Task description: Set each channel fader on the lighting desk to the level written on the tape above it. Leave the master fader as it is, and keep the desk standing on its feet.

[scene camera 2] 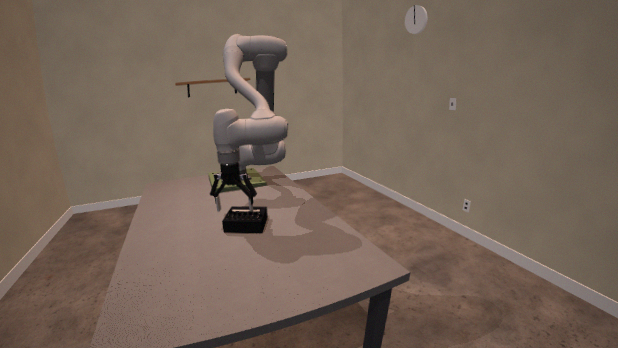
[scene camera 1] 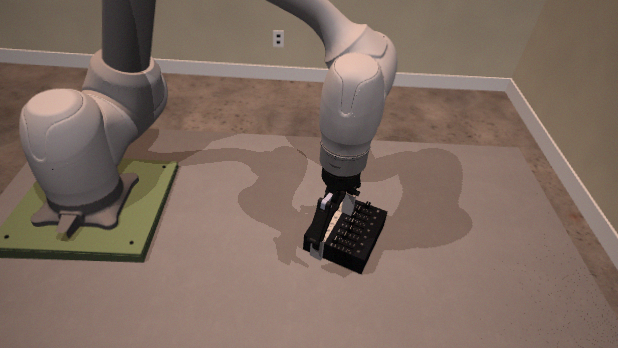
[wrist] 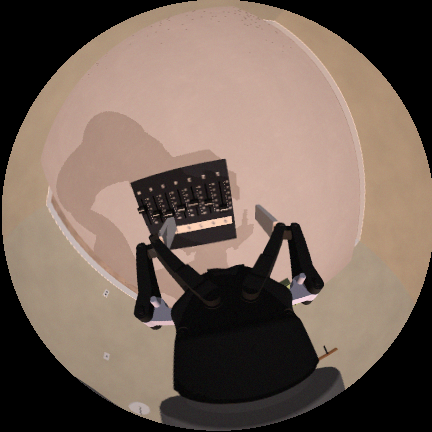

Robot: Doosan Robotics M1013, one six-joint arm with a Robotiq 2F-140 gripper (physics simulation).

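Where they show: gripper, fingertip midpoint: (scene camera 2: 235,211) (scene camera 1: 332,233) (wrist: 215,216); arm's base, link origin: (scene camera 1: 89,199).
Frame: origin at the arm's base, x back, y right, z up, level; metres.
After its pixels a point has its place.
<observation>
The black lighting desk (scene camera 1: 367,240) {x -0.658, y 0.111, z 0.025 m} (scene camera 2: 244,224) {x -0.685, y 0.082, z 0.012 m} (wrist: 187,200) {x -0.628, y 0.079, z 0.026 m} stands upright on the table. In the wrist view its fader knobs stand at differing heights; the knob at the far left (wrist: 142,210) {x -0.664, y 0.012, z 0.038 m} stands out wider than the others. A pale tape strip (wrist: 205,225) {x -0.574, y 0.074, z 0.026 m} (scene camera 2: 246,210) {x -0.587, y 0.050, z 0.026 m} runs along the desk's edge nearest the gripper body. Its figures are too small to read surely. My gripper (scene camera 1: 332,227) {x -0.579, y 0.098, z 0.028 m} (scene camera 2: 234,205) {x -0.579, y 0.098, z 0.028 m} (wrist: 215,216) {x -0.579, y 0.098, z 0.028 m} is open and empty. One finger is over the tape's left part in the wrist view and hides it; the other is beyond the desk's right side.
The table (scene camera 1: 225,300) {x -0.358, y 0.239, z -0.030 m} (scene camera 2: 200,280) {x -0.929, y 0.287, z -0.030 m} (wrist: 250,100) {x -0.716, y 0.284, z -0.030 m} carries the desk and the arm's green base plate (scene camera 1: 145,220) {x -0.147, y 0.057, z -0.001 m} (scene camera 2: 215,182). The arm reaches over from the base plate, and its shadow falls around the desk. Walls stand beyond the table.
</observation>
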